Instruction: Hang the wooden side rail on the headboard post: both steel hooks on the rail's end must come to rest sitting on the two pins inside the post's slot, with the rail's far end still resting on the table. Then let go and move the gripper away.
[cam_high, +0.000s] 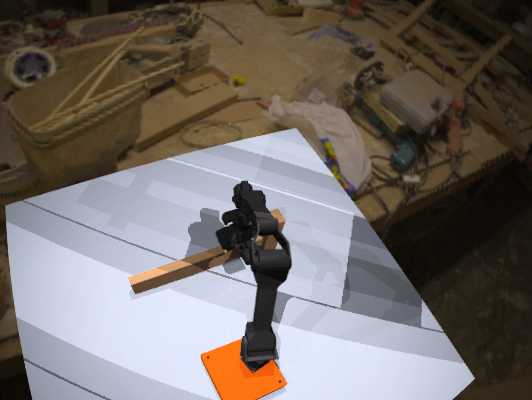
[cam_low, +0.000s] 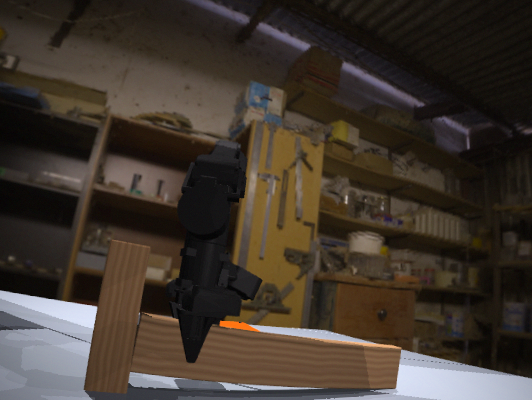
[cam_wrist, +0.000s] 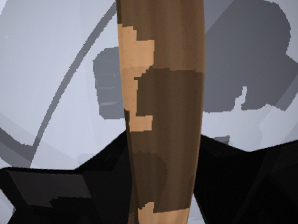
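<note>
Right now the wooden headboard post is 2 cm behind my gripper tip, 10 cm to the right of it and 4 cm above it.
</note>
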